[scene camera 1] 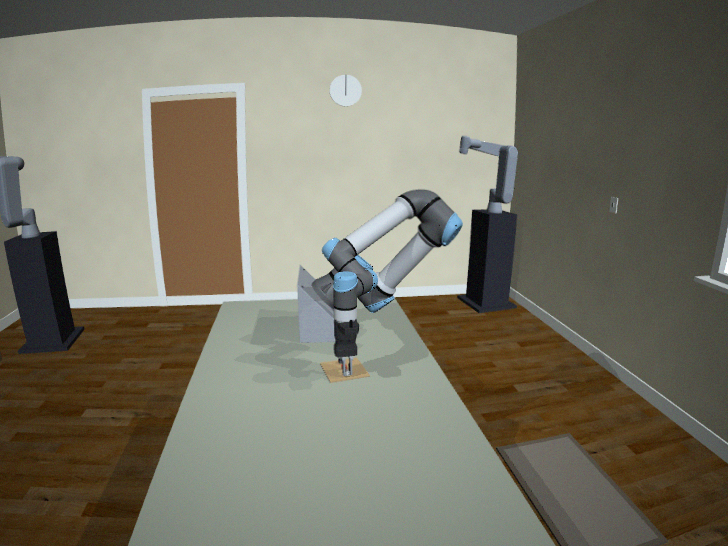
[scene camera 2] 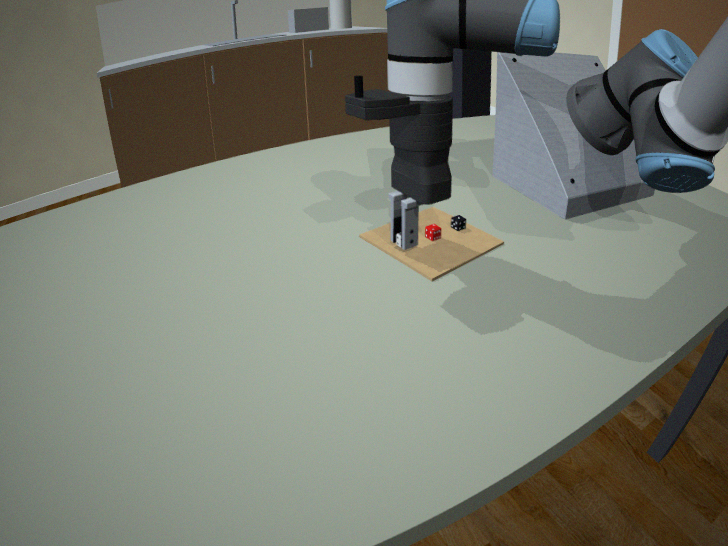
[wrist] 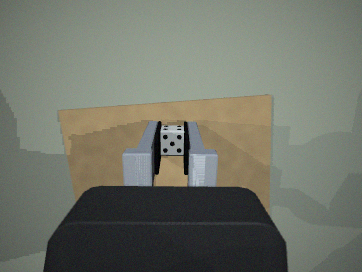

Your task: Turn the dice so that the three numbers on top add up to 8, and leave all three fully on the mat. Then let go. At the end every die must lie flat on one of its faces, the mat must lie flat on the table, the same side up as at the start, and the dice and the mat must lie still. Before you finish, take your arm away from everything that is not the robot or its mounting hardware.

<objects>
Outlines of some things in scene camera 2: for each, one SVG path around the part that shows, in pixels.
My gripper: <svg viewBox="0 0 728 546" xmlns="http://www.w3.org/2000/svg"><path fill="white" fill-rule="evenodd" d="M453 109L445 113L417 114L389 119L390 143L394 146L395 154L391 165L391 187L397 190L388 194L391 200L391 241L396 243L396 235L401 233L401 248L404 250L418 246L419 206L434 204L451 197L452 176L448 158L452 145Z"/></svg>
A tan square mat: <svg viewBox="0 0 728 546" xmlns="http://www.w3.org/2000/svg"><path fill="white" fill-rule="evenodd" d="M359 235L361 239L430 281L434 281L504 244L504 241L466 223L466 229L456 231L451 227L451 217L454 216L435 207L419 212L418 246L404 250L396 245L396 243L393 243L391 241L391 223ZM436 224L441 228L441 238L434 241L425 237L425 227Z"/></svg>
</objects>
